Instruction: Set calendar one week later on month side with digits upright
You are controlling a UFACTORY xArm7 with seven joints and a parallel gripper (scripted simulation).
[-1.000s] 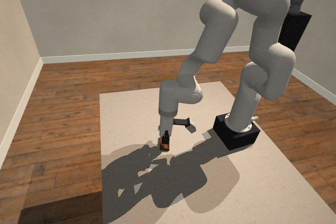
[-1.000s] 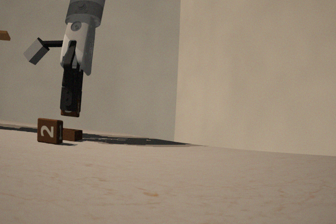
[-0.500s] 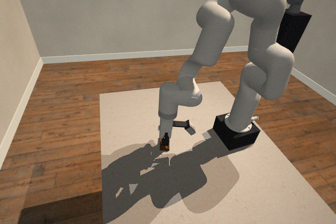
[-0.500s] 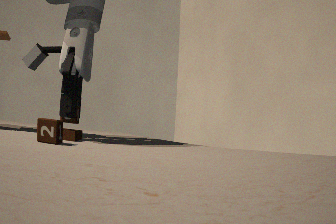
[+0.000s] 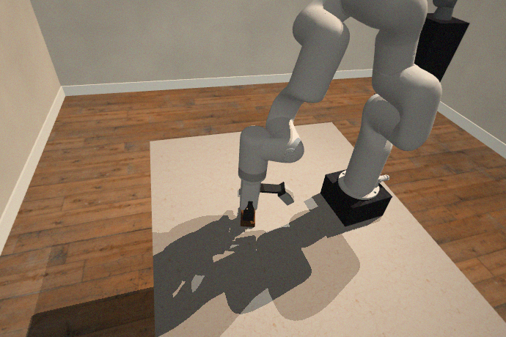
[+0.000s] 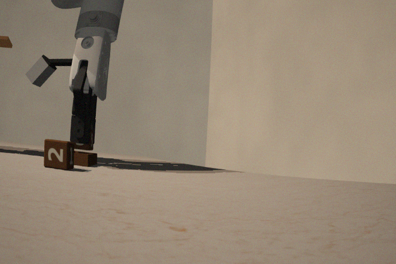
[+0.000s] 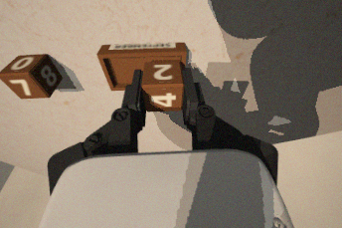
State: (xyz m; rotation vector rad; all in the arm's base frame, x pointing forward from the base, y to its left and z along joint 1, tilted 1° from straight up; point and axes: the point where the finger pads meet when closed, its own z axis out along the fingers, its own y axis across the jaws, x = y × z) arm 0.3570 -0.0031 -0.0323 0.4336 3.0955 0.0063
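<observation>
The brown calendar tray lies 4 cm below my hand, 2 cm to the right of it and 1 cm behind it.
</observation>
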